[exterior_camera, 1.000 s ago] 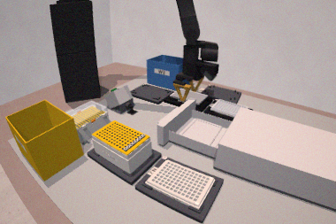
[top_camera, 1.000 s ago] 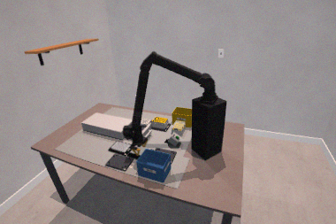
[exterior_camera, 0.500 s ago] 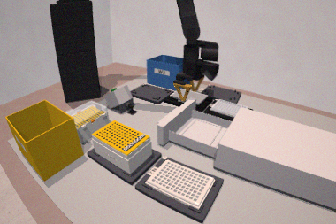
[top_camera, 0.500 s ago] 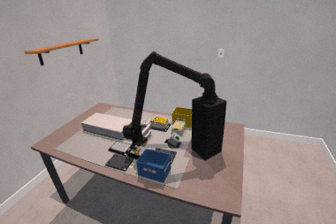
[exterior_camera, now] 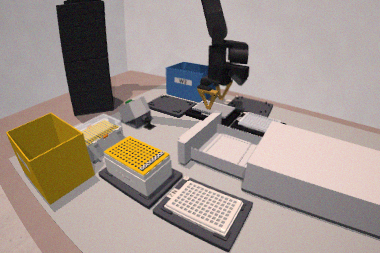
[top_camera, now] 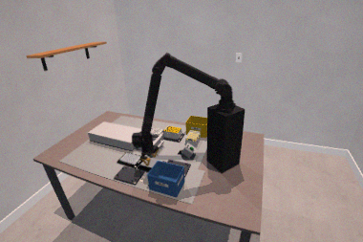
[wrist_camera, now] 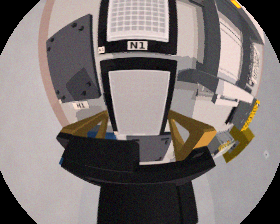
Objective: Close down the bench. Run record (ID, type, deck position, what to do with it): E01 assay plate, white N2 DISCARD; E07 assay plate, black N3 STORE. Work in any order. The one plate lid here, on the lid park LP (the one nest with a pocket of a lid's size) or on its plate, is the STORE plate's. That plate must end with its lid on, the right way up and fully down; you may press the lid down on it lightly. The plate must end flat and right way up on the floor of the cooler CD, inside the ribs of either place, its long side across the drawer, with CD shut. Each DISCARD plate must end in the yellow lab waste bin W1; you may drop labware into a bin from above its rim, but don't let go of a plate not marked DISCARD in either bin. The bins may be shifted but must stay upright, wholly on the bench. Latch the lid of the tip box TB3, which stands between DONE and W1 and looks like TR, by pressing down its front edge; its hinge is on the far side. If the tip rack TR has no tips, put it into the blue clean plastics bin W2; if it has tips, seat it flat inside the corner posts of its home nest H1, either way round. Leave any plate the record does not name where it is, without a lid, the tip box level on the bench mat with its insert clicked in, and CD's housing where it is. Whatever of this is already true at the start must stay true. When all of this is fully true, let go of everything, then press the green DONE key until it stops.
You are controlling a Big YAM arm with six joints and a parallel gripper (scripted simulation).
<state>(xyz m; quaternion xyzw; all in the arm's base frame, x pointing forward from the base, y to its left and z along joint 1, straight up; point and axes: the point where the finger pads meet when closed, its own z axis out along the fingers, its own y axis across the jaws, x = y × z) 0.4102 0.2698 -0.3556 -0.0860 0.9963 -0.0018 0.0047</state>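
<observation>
Now: the plate lid 2 cm below my hand. Round my hand: dark lid park nest (16 cm behind, 6 cm to the right, 4 cm below); black slab (4 cm below); black plate (3 cm below).
</observation>
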